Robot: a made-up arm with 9 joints. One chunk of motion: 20 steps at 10 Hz.
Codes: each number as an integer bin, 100 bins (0 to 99) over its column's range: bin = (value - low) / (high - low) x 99, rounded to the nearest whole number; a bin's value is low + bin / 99 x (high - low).
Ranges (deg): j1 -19..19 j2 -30..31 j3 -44..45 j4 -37..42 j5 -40..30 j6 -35..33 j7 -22..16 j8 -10..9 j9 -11..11
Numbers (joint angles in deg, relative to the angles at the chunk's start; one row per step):
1: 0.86 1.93 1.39 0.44 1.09 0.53 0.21 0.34 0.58
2: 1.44 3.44 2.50 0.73 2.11 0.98 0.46 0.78 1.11
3: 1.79 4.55 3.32 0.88 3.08 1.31 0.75 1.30 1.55
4: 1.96 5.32 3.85 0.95 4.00 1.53 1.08 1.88 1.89
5: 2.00 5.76 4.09 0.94 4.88 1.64 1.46 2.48 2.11
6: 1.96 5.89 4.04 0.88 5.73 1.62 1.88 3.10 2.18
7: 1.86 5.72 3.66 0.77 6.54 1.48 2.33 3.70 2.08
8: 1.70 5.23 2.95 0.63 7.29 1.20 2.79 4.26 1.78
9: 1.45 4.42 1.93 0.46 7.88 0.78 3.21 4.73 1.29
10: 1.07 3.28 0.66 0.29 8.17 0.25 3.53 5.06 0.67
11: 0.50 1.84 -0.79 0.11 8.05 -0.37 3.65 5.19 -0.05
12: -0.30 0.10 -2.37 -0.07 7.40 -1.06 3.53 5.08 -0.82
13: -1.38 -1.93 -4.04 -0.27 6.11 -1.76 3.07 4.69 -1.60
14: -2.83 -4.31 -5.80 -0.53 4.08 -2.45 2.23 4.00 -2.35
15: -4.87 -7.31 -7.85 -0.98 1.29 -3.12 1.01 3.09 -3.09
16: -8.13 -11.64 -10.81 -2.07 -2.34 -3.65 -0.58 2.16 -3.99
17: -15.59 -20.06 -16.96 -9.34 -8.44 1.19 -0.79 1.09 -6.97
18: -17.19 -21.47 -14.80 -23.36 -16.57 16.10 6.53 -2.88 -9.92
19: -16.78 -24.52 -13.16 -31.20 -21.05 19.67 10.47 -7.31 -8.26
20: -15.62 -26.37 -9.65 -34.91 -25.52 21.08 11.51 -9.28 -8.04
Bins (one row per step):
1: 52 52 50 47 58 52 58 54 52
2: 53 54 52 47 60 52 59 56 54
3: 54 56 53 47 61 53 59 59 56
4: 55 57 53 48 62 53 60 62 58
5: 55 58 53 48 63 53 61 65 59
6: 55 58 53 47 65 53 62 68 59
7: 54 58 53 47 66 53 63 71 59
8: 54 57 52 47 67 53 65 74 58
9: 53 56 51 47 68 52 66 77 55
10: 52 54 50 47 68 51 67 78 53
11: 51 52 48 47 68 50 67 79 49
12: 49 49 46 46 67 49 67 79 46
13: 46 46 44 46 65 48 65 77 42
14: 42 42 42 46 62 47 63 73 39
15: 37 37 40 45 58 46 60 68 36
16: 28 30 37 44 53 46 56 63 32
17: 9 16 30 35 45 53 55 58 18
18: 5 14 32 17 33 74 74 37 5
19: 6 9 34 7 27 80 85 14 12
20: 9 6 38 3 20 82 87 4 13

